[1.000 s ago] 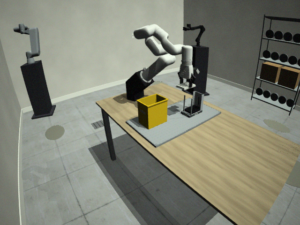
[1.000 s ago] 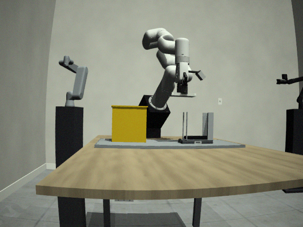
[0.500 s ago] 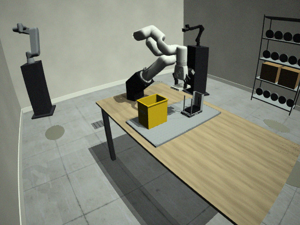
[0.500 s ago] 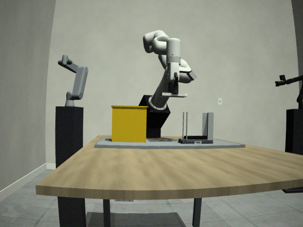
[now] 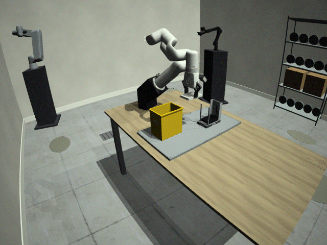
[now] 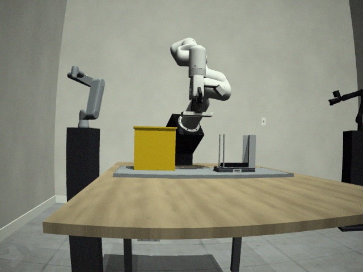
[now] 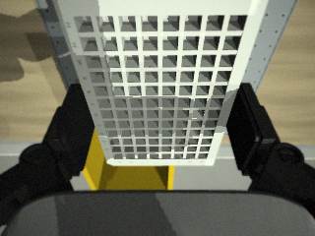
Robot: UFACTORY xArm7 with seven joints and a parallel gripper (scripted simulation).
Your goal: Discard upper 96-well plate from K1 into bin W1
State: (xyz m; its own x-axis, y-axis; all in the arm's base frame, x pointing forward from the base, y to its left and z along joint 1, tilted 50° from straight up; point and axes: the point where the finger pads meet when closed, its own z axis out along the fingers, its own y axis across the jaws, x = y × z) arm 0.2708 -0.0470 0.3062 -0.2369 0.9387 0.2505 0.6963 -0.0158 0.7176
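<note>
The yellow plastics bin W1 lies 18 cm to the right of my hand, 16 cm below it and 1 cm ahead of it. Also, from my hand: dark plate: 22 cm below, 17 cm to the left, 1 cm behind; white 96-well plate: 1 cm below.
</note>
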